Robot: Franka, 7 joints.
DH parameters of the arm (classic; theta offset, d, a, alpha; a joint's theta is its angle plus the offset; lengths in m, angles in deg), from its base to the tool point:
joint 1: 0 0.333 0 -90
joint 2: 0 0 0 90
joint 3: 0 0.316 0.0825 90
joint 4: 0 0 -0.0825 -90
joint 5: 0 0.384 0 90
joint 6: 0 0 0.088 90
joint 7: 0 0.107 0 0
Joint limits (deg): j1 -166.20..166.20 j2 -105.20..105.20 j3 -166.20..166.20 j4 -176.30..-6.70 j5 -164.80..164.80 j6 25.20..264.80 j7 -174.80..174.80
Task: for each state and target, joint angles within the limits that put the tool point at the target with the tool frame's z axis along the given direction. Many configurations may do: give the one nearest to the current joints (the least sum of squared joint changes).
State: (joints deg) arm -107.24 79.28 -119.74 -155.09 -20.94 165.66 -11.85
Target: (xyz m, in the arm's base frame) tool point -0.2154 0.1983 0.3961 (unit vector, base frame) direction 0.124 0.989 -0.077
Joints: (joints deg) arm -91.25 79.81 -128.10 -176.30 -59.61 170.55 -11.85
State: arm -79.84 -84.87 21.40 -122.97 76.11 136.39 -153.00
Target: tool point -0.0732 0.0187 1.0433 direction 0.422 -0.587 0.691
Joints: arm -85.70 -59.97 -4.20 -93.35 72.82 152.42 -153.00
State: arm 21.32 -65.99 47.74 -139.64 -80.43 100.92 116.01
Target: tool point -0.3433 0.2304 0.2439 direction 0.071 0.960 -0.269
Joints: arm 62.15 -33.50 90.78 -150.56 -88.01 143.64 116.01
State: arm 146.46 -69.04 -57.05 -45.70 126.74 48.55 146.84
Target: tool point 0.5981 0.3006 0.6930 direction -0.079 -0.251 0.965
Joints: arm 160.41 -64.63 -87.00 -74.25 117.86 84.58 146.84
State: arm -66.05 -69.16 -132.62 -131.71 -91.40 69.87 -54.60
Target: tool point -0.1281 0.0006 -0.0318 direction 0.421 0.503 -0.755
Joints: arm -75.22 -71.14 -146.24 -159.77 -114.43 91.73 -54.60
